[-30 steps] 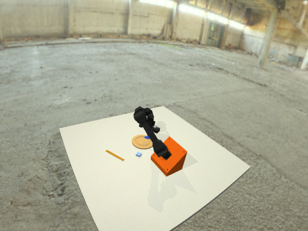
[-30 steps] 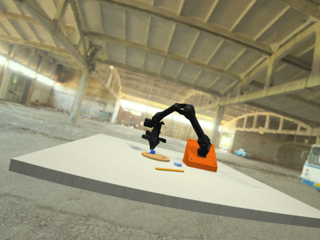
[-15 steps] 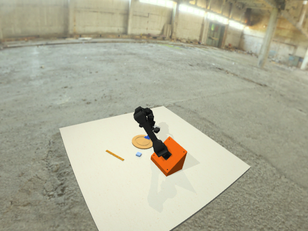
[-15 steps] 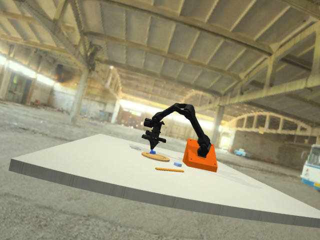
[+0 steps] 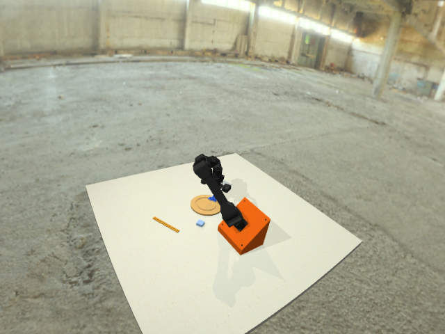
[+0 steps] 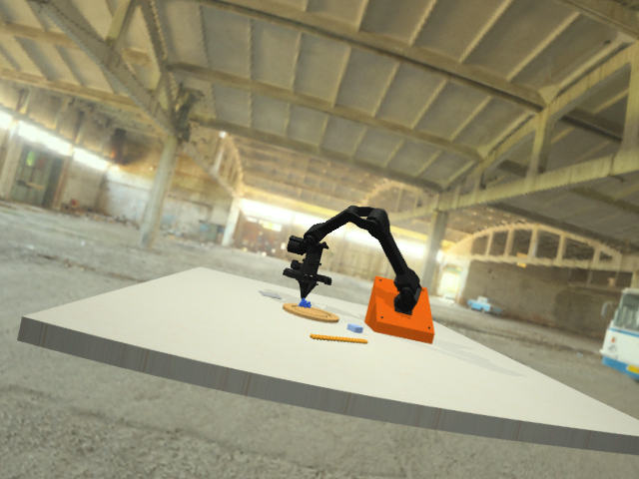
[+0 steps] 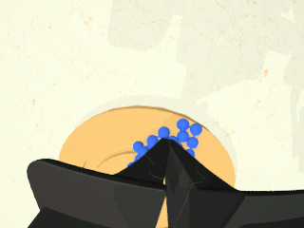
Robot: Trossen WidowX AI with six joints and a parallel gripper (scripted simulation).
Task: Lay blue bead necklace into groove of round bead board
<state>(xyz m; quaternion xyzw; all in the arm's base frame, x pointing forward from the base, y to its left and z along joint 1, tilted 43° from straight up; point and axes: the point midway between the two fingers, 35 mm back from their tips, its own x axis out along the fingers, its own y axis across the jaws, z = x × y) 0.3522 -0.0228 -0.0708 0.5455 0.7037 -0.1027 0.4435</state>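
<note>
My gripper tip is now 8 cm to the right of the round tan bead board, 3 cm past it and 2 cm above it. From my gripper tip the other things lie so: flat grey tile: 15 cm to the right, 12 cm ahead, 3 cm below; then small light-blue block: 20 cm to the left, 17 cm behind, 3 cm below.
</note>
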